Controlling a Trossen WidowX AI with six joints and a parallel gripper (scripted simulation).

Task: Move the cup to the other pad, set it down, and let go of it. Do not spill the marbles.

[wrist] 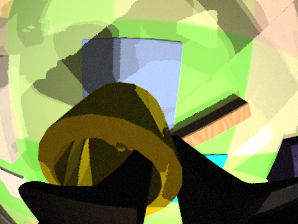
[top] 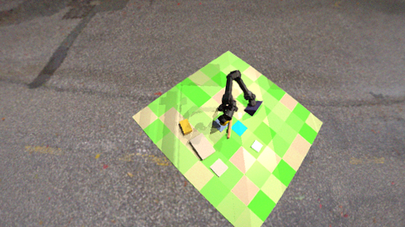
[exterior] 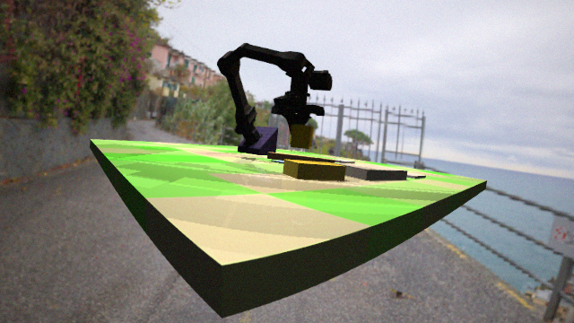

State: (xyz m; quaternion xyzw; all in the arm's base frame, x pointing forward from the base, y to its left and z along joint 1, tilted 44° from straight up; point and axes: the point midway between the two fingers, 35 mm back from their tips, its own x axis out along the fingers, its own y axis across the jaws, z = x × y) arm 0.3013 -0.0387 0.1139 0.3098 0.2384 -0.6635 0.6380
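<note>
Right now my gripper tip is 80 mm above the thin wooden bar, 60 mm to the right of it and 10 mm past it. From my gripper tip the other things lie so: tan slab (280 mm ahead, 70 mm below, 10 mm to the right); light blue pad (90 mm below, 30 mm ahead, 20 mm to the right); yellow cup (20 mm ahead).
</note>
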